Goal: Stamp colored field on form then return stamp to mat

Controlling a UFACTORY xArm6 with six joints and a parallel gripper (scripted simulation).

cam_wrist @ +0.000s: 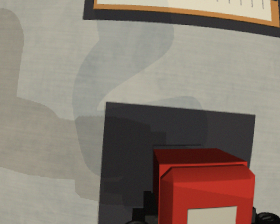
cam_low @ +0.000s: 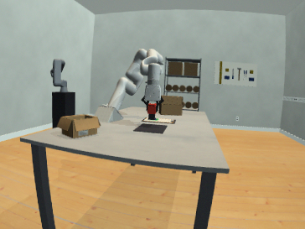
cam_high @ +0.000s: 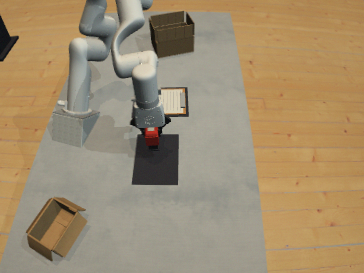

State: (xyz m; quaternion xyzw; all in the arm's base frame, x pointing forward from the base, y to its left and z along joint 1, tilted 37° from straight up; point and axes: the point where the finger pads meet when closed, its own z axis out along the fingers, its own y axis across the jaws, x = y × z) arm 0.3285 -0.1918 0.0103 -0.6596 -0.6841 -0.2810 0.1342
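Right now my hand is 1 cm short of the dark mat, 4 cm to the left of it and 11 cm above it. Also, from my hand: black object: 11 cm behind, 53 cm to the left, 10 cm below; red stamp: 2 cm below.
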